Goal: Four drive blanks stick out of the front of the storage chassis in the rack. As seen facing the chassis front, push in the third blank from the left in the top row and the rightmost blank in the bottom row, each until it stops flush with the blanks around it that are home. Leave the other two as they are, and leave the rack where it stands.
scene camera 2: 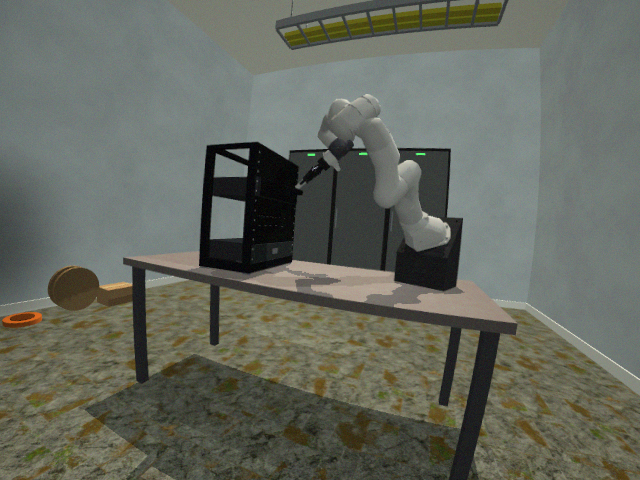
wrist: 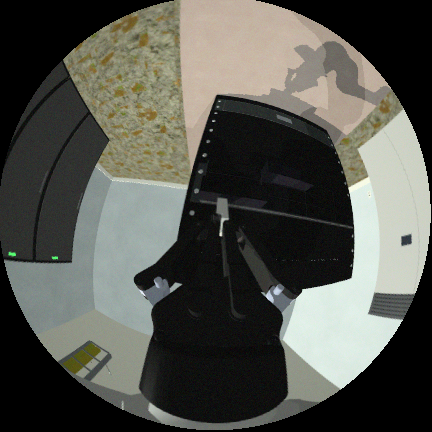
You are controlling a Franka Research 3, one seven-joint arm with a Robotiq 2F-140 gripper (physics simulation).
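The black rack (scene camera 2: 251, 206) (wrist: 345, 200) stands upright on the table. Its front faces the robot arm. The storage chassis face is very dark, and single blanks are hard to tell apart in both views. A small dark piece (scene camera 2: 298, 192) sticks out of the rack front just below the fingertips in the scene view; which blank it is I cannot tell. My gripper (scene camera 2: 299, 186) (wrist: 221, 205) is shut with nothing between its fingers. It points down at a slant, its tips at the rack's front, in the upper half of the rack. Whether the tips touch a blank is hidden.
The table (scene camera 2: 361, 289) (wrist: 225, 45) carries the rack and the black robot base block (scene camera 2: 426, 266). Dark cabinets (scene camera 2: 356, 217) (wrist: 55, 190) with green lights stand behind. An orange ring (scene camera 2: 10, 322), a round wooden piece (scene camera 2: 74, 288) and a wooden block (scene camera 2: 114, 294) lie on the floor at the left.
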